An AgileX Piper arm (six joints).
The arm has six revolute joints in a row. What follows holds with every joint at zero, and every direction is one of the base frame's. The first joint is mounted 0.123 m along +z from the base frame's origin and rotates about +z. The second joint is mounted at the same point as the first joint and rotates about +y. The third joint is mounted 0.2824 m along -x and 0.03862 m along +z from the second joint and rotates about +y. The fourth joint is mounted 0.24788 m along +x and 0.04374 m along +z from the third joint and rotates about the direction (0.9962, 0, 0.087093). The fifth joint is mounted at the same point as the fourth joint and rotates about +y. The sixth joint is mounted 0.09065 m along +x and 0.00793 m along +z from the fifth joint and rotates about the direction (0.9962, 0, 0.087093). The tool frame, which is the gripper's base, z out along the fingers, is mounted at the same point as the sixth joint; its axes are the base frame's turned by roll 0, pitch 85.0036 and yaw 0 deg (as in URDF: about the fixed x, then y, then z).
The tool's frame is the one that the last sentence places.
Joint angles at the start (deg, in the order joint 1, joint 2, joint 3, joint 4, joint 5, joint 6): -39.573, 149.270, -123.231, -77.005, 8.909, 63.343
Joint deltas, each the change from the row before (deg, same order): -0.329, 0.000, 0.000, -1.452, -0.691, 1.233; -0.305, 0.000, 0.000, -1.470, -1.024, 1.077; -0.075, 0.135, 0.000, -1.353, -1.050, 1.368; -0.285, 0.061, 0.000, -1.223, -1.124, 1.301; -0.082, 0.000, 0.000, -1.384, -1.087, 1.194; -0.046, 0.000, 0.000, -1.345, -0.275, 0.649; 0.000, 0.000, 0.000, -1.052, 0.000, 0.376; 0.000, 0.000, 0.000, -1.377, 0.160, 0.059; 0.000, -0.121, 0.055, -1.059, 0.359, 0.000
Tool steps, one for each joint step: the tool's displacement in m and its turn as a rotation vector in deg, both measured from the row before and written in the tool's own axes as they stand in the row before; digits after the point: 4 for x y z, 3 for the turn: 0.0000, -0.0024, 0.0004, -0.236, -0.408, -0.076; -0.0002, -0.0017, 0.0004, -0.576, -0.527, -0.264; 0.0005, 0.0011, 0.0006, -0.865, -0.415, 0.037; 0.0004, -0.0011, 0.0005, -0.756, -0.403, 0.184; -0.0006, 0.0007, 0.0000, -0.902, -0.471, -0.156; -0.0002, -0.0001, 0.0000, -0.186, -0.166, -0.676; -0.0001, 0.0000, 0.0000, 0.023, -0.063, -0.674; -0.0001, -0.0003, 0.0000, 0.181, -0.031, -1.315; -0.0007, -0.0008, -0.0004, 0.383, -0.013, -1.052
